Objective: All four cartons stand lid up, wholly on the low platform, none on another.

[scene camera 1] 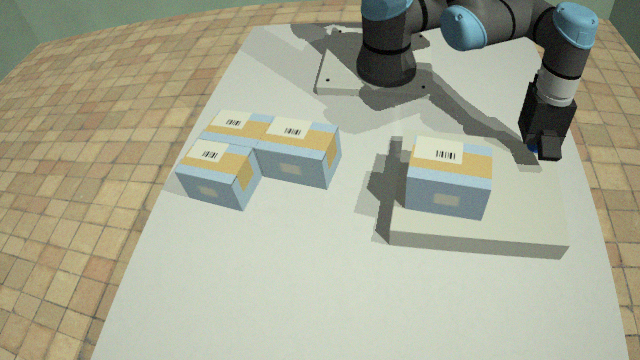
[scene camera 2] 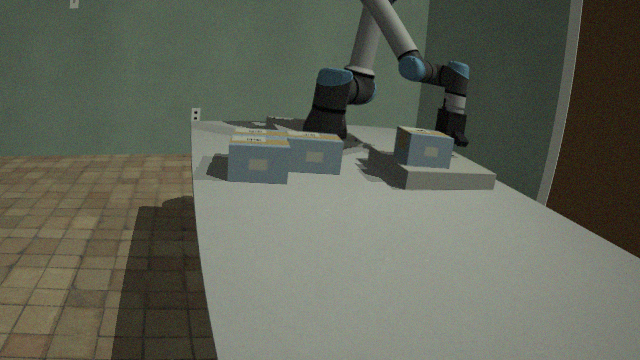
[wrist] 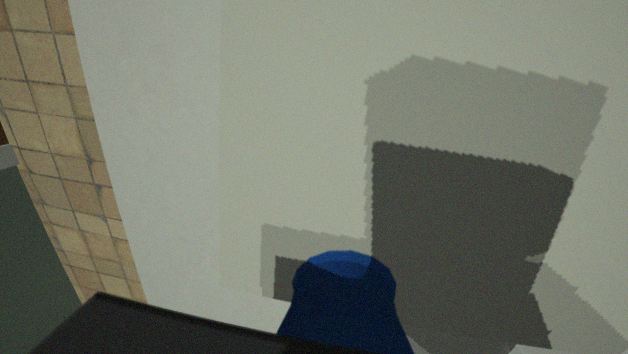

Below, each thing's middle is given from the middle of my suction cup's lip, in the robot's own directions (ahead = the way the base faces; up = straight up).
Right now the low grey platform (scene camera 1: pixel 524 217) is 120 mm to the right of my suction cup, 100 mm ahead of it and 30 mm below it.
